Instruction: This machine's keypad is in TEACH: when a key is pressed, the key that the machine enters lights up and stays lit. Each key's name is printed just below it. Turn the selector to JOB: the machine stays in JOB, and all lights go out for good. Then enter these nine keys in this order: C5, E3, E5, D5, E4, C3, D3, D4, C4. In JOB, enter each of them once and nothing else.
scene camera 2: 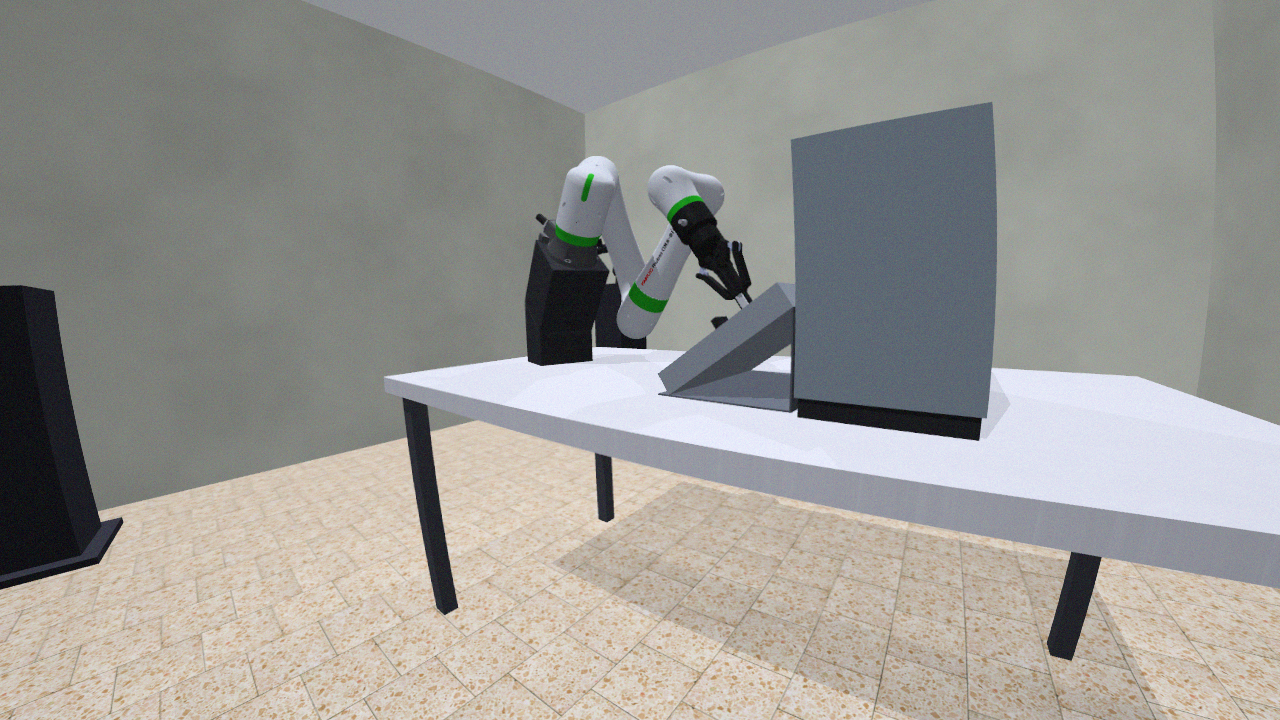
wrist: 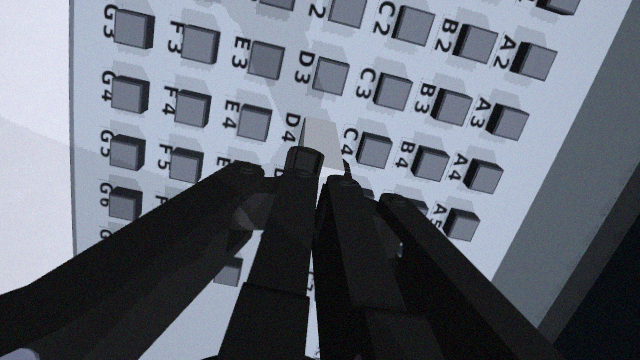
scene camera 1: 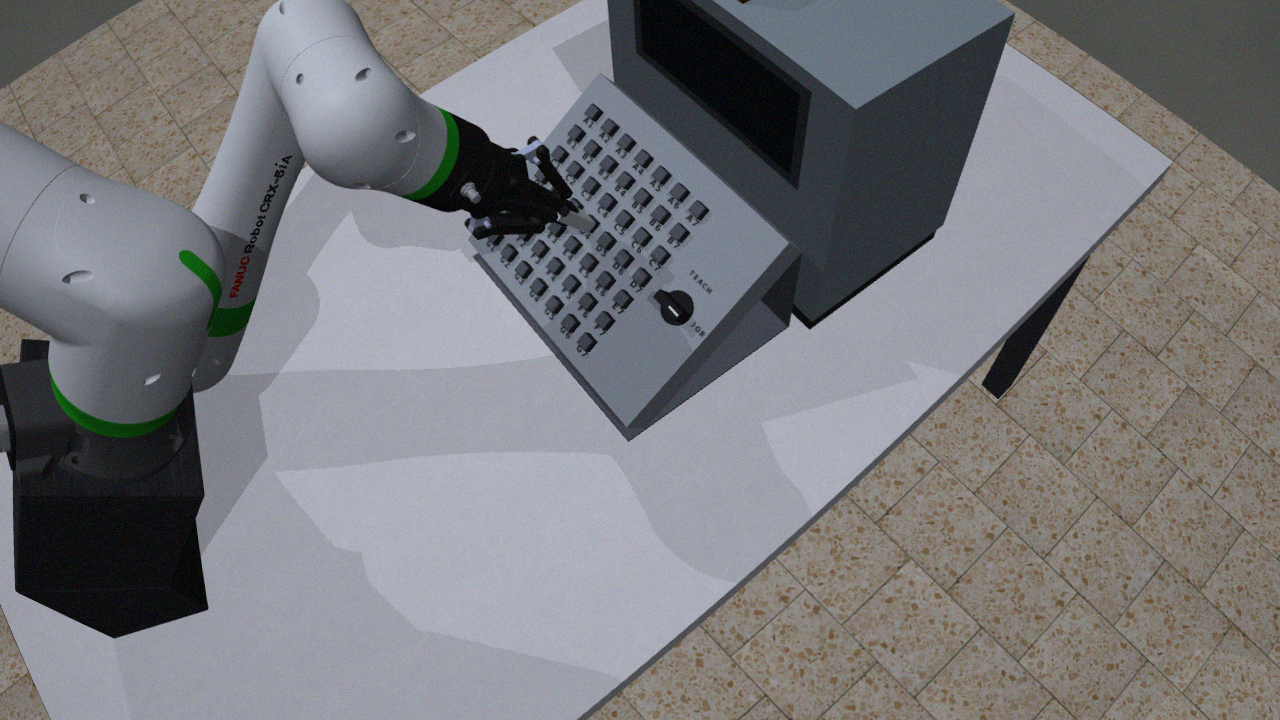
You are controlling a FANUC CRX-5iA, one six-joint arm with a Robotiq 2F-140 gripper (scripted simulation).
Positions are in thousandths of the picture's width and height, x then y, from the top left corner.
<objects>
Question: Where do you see a grey machine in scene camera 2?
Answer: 700, 309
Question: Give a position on a key D3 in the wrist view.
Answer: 516, 212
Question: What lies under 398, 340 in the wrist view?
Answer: A key E4.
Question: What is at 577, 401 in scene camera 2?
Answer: The gripper.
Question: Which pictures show the gripper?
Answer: Scene camera 2, the wrist view and scene camera 1: all of them.
</objects>
